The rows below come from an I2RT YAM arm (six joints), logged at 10 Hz.
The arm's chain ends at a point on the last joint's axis. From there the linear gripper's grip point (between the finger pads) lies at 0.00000 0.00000 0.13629 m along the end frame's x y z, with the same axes.
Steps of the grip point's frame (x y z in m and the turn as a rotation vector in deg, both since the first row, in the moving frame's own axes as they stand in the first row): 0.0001, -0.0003, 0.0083, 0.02, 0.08, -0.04; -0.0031, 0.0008, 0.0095, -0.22, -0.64, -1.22; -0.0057, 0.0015, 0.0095, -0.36, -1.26, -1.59; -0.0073, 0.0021, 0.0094, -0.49, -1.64, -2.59; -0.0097, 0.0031, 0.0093, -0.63, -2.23, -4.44; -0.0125, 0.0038, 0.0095, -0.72, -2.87, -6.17; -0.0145, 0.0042, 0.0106, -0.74, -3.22, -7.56; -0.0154, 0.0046, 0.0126, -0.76, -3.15, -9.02; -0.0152, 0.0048, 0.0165, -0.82, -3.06, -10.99
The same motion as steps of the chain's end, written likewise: -0.0001, -0.0003, 0.0083, 0.02, 0.08, -0.04; -0.0016, 0.0003, 0.0095, -0.22, -0.64, -1.22; -0.0027, 0.0006, 0.0095, -0.36, -1.26, -1.59; -0.0034, 0.0008, 0.0095, -0.49, -1.64, -2.59; -0.0045, 0.0014, 0.0094, -0.63, -2.23, -4.44; -0.0058, 0.0017, 0.0097, -0.72, -2.87, -6.17; -0.0070, 0.0019, 0.0108, -0.74, -3.22, -7.56; -0.0081, 0.0022, 0.0128, -0.76, -3.15, -9.02; -0.0082, 0.0022, 0.0167, -0.82, -3.06, -10.99
